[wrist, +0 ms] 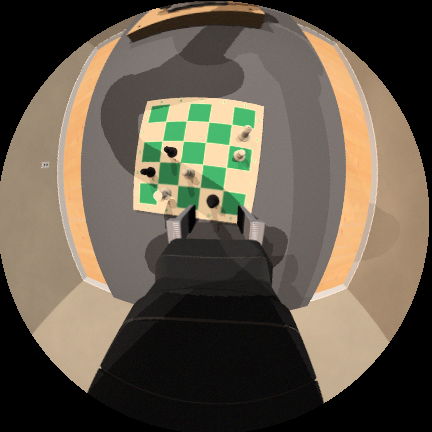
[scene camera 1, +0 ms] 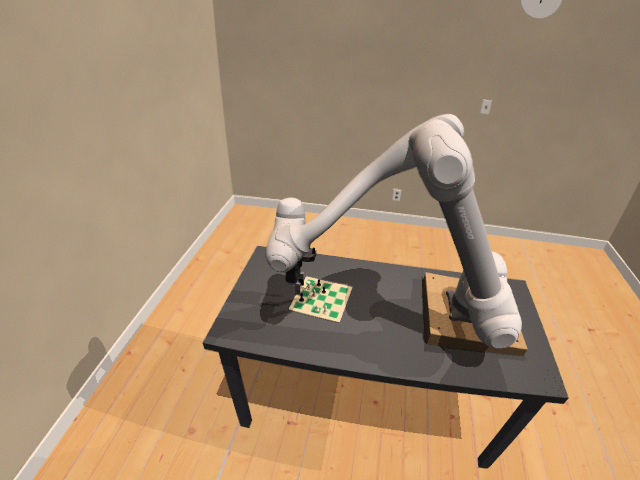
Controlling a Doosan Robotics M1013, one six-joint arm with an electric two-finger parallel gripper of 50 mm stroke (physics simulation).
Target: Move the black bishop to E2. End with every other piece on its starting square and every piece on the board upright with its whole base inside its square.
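Places are measured from the arm's base along level axes (x ahead, y left, z up), in centimetres.
Pixels of known places: gripper, fingertip midpoint: (wrist: 216, 213) (scene camera 1: 299, 289).
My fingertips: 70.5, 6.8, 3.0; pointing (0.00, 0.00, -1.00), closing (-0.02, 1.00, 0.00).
Ahead of a thing's pixels: the offset from my fingertips to its top centre, as dx, dy, dz.
The board @(-8.5, -4.2, -6.7) (scene camera 1: 333, 314) (wrist: 196, 131) lies on the table. Three black pieces stand on it; their shapes are too small to tell which is the bishop. One black piece @(-0.6, -0.8, -2.3) (scene camera 1: 301, 298) (wrist: 213, 201) stands on a pale square in the row nearest the gripper. Another black piece @(-8.8, -7.8, -3.5) (scene camera 1: 324, 290) (wrist: 170, 151) and a third black piece @(-5.6, -11.9, -3.5) (scene camera 1: 318, 282) (wrist: 148, 172) stand farther left in the wrist view. My gripper (scene camera 1: 299, 285) (wrist: 216, 213) is open and empty, above the board's edge by the first black piece. The bases are partly hidden by the piece tops.
White pieces stand at the board's right side in the wrist view, one @(-11.8, +4.1, -2.3) (wrist: 245, 133) beside another @(-8.2, +3.4, -3.5) (wrist: 240, 155). A white piece @(-5.1, -4.8, -3.5) (wrist: 189, 173) stands near the middle, and another white piece @(-1.7, -9.0, -3.4) (wrist: 165, 194) near the lower left. The wooden base block (scene camera 1: 431, 330) (wrist: 200, 21) is beyond the board.
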